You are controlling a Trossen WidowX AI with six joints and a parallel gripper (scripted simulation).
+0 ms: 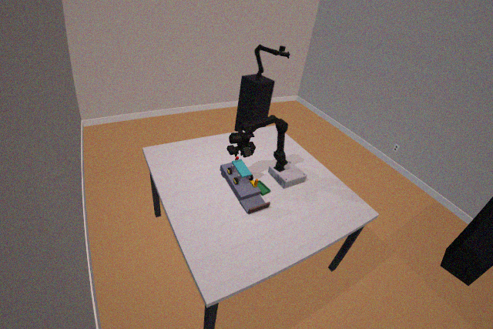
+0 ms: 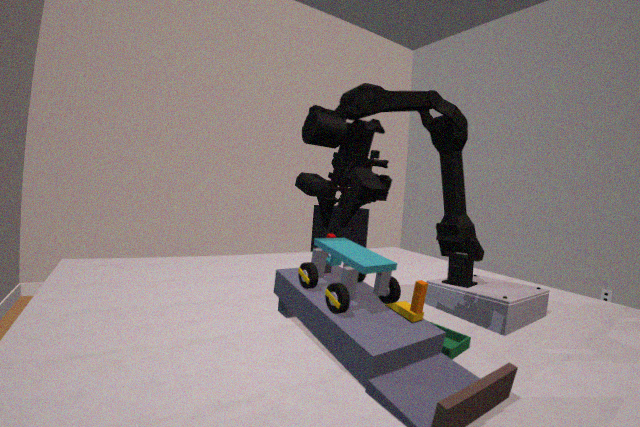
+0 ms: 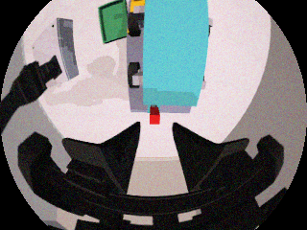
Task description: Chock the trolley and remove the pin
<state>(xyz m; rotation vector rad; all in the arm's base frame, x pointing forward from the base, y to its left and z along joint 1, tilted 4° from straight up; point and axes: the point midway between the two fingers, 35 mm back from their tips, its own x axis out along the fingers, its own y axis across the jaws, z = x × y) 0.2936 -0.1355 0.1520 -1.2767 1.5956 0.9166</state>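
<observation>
Now: gripper tip 20 mm to the left of the stop pin and 50 mm above it. Also, from my gripper tip: grey ramp 40 mm ahead, 80 mm to the left, 140 mm below; then yellow chock 180 mm to the left, 100 mm below; then trolley 30 mm ahead, 80 mm to the left, 70 mm below.
</observation>
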